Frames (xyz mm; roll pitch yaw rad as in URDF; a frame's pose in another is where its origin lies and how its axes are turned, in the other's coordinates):
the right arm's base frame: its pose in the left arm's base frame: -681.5 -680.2 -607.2 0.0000 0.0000 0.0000
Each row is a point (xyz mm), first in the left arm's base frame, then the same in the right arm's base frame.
Working: the left arm's base frame: its pose in the right arm's base frame: 681.5 680.2 607.2 0.0000 0.0000 0.0000

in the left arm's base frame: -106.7 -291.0 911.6
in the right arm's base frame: 574.8 389.2 1518.8
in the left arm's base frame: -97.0 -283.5 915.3
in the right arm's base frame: 584.5 396.7 1522.5
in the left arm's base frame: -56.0 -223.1 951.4
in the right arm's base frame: 625.5 457.1 1558.6
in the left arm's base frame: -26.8 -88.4 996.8
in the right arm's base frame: 654.7 591.8 1604.0
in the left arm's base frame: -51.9 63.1 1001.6
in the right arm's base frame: 629.6 743.3 1608.8
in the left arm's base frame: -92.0 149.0 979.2
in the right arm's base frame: 589.5 829.2 1586.4
